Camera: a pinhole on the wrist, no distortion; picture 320 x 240 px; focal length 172.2 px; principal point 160.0 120.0 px. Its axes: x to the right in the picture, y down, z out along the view. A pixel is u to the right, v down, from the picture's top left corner.
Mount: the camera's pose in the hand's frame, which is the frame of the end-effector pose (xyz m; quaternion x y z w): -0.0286 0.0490 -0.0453 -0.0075 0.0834 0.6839 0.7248
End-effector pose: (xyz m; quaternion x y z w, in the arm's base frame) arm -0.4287 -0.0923 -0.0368 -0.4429 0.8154 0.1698 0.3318
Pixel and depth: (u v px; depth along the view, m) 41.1 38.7 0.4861
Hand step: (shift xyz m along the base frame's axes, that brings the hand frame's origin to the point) 0.2843 -0.0151 -0.4872
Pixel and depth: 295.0 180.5 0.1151
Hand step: -0.0861 0.1513 -0.0108
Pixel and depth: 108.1 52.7 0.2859
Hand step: 0.0564 0.0638 -0.2463
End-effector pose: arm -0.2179 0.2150 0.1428 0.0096 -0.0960 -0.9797 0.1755
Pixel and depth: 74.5 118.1 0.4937
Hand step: -0.0879 0.2026 0.4392
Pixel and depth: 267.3 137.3 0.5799
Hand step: 0.1434 -0.3533 0.5685
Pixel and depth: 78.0 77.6 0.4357
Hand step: -0.1667 0.1342 0.3738
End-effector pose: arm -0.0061 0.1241 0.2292 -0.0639 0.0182 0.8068 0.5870
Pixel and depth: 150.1 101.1 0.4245
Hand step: -0.1207 0.0755 0.3571
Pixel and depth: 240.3 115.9 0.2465
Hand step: -0.2015 -0.0312 0.1703
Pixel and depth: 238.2 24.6 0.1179
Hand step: -0.1273 0.0202 0.0451
